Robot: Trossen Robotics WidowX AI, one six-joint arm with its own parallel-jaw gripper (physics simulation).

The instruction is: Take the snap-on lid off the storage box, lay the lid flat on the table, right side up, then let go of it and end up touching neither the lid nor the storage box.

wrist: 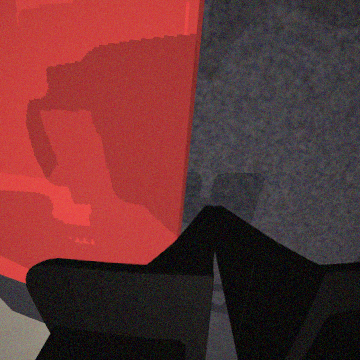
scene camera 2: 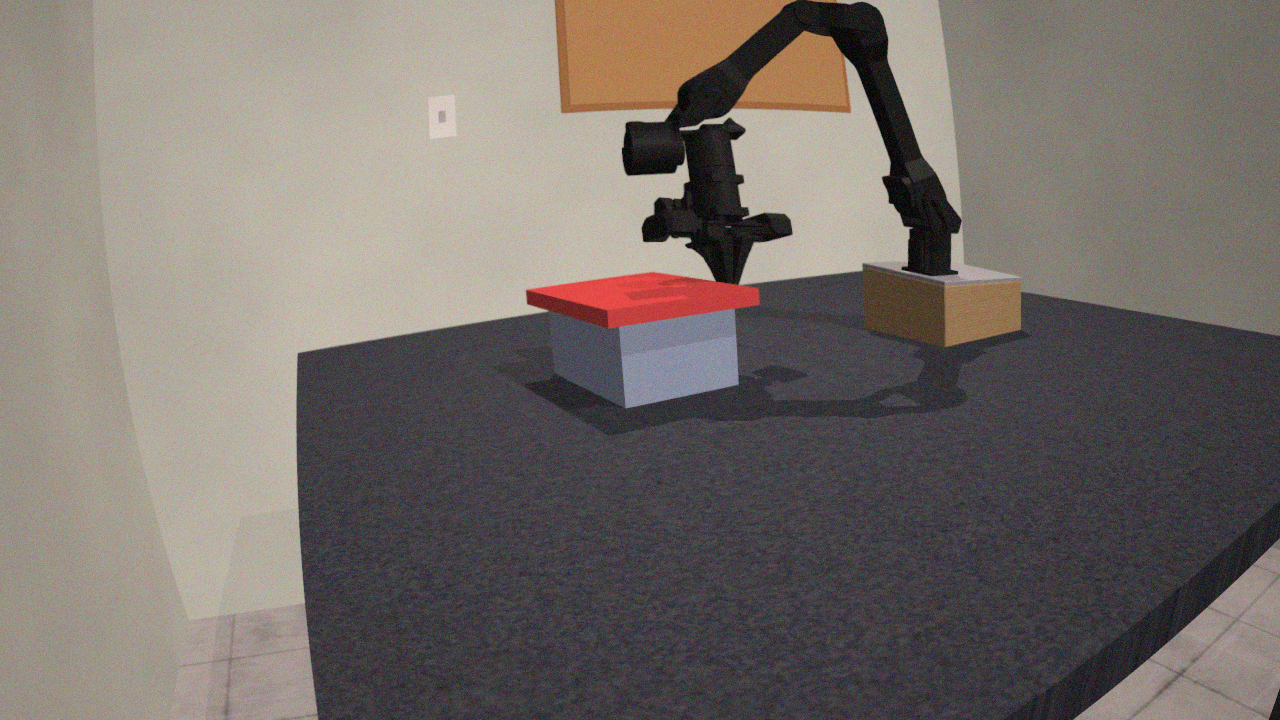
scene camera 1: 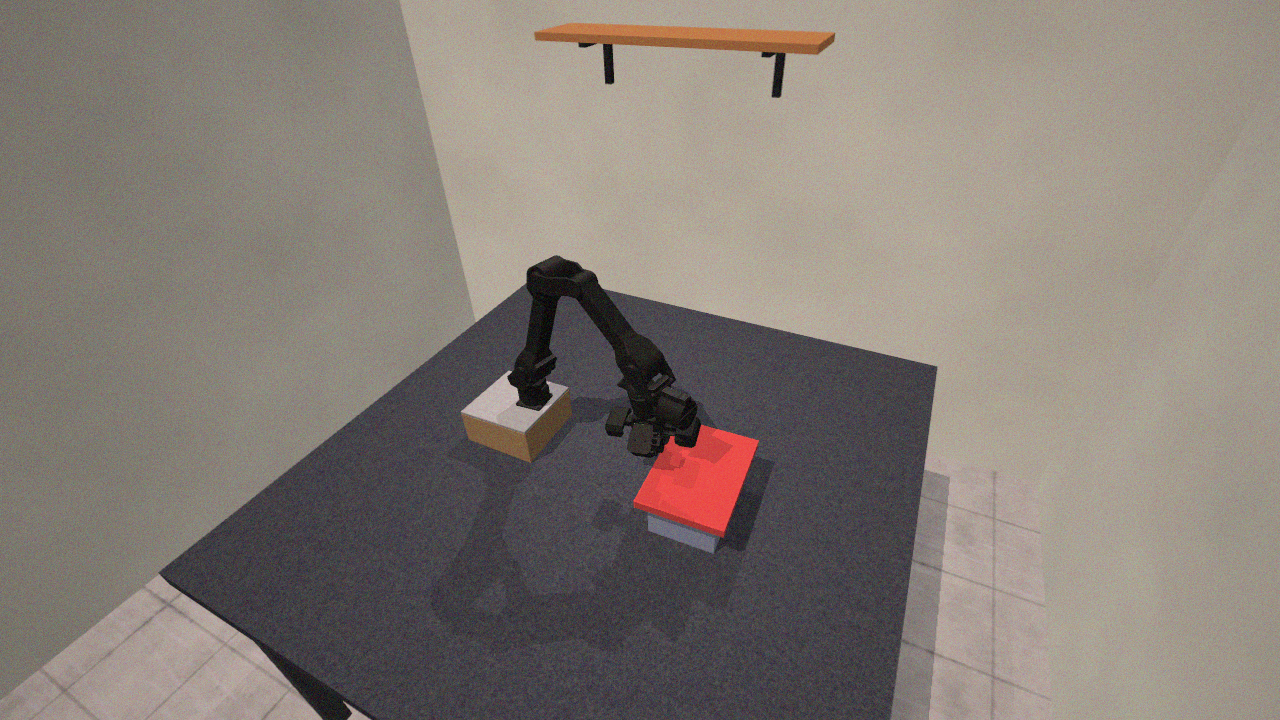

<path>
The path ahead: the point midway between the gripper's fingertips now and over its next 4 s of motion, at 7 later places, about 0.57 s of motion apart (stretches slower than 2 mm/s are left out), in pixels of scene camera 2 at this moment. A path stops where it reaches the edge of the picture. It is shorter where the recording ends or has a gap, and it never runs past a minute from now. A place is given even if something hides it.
My gripper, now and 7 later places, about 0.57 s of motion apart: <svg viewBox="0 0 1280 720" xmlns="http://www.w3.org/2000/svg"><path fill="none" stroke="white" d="M729 298L727 296L728 283L726 279L722 236L715 235L710 234L704 232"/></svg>
</path>
